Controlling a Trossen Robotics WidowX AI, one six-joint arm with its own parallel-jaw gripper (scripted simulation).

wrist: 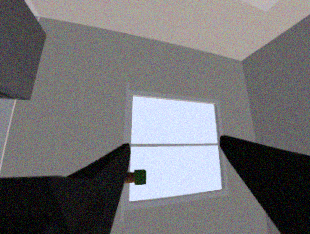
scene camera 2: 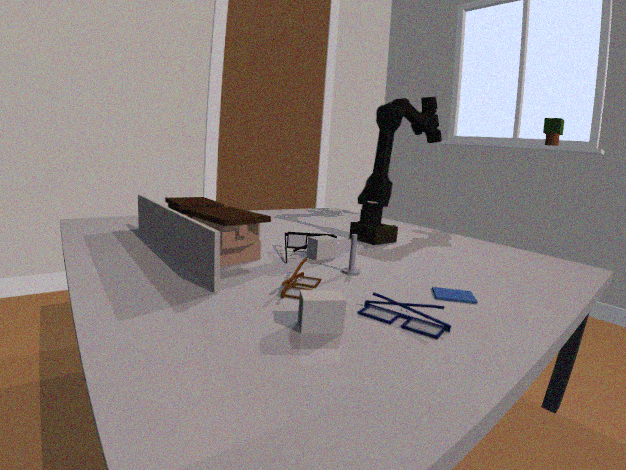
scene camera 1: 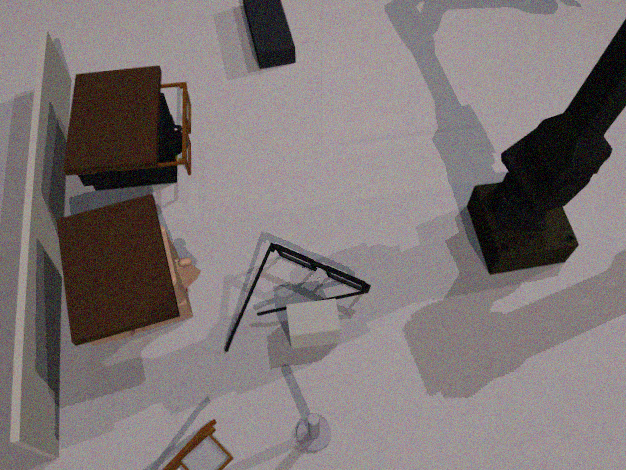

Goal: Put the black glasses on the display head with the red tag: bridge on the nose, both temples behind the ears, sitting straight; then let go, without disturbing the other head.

Observation:
My gripper (wrist: 174, 144) is open, holding nothing. I also see a white block (scene camera 1: 316, 323) and a wall panel (scene camera 2: 195, 246).

